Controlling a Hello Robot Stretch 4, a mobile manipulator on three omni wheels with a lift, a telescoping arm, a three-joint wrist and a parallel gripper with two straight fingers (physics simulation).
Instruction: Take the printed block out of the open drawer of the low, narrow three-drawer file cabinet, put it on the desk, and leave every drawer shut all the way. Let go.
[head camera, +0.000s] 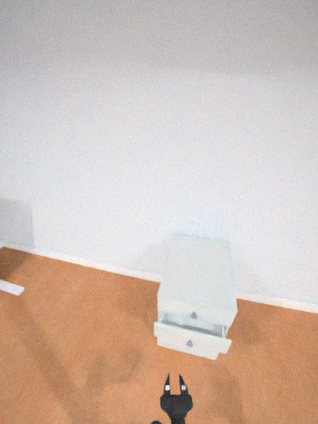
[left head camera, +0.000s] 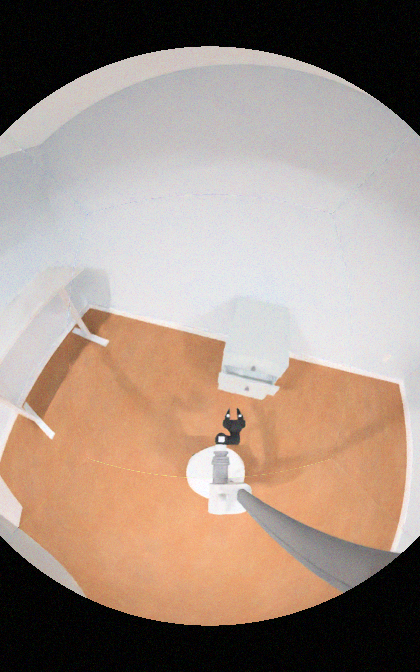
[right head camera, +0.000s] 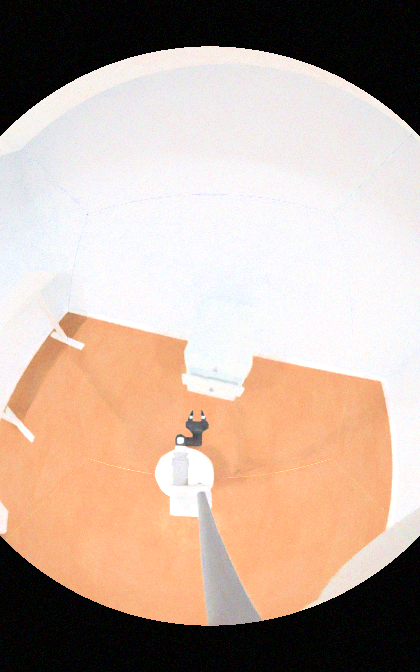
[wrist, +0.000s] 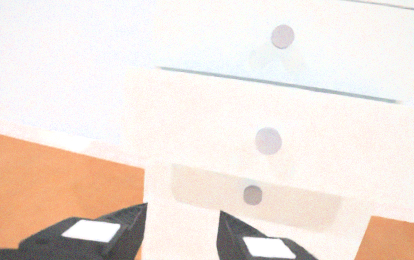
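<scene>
The low white file cabinet (head camera: 200, 265) (left head camera: 257, 330) (right head camera: 220, 325) stands against the wall. Its middle drawer (head camera: 170, 334) (left head camera: 232, 386) (right head camera: 200, 385) (wrist: 200, 120) is pulled out; the top drawer (wrist: 350, 55) and the bottom drawer look shut. The printed block cannot be made out; the wrist view faces the drawer fronts and hides the inside. My gripper (head camera: 174, 377) (left head camera: 233, 411) (right head camera: 197, 413) (wrist: 182, 224) is open and empty, in front of the cabinet and apart from it, fingers pointing towards it. The white desk (left head camera: 35, 300) (right head camera: 25, 292) is at the left.
A white desk foot (head camera: 11, 287) shows at the left edge of the head view. The desk's legs stand on the orange floor (head camera: 75, 325). The wall (head camera: 150, 150) runs behind the cabinet. My round white base (left head camera: 197, 472) is behind the gripper.
</scene>
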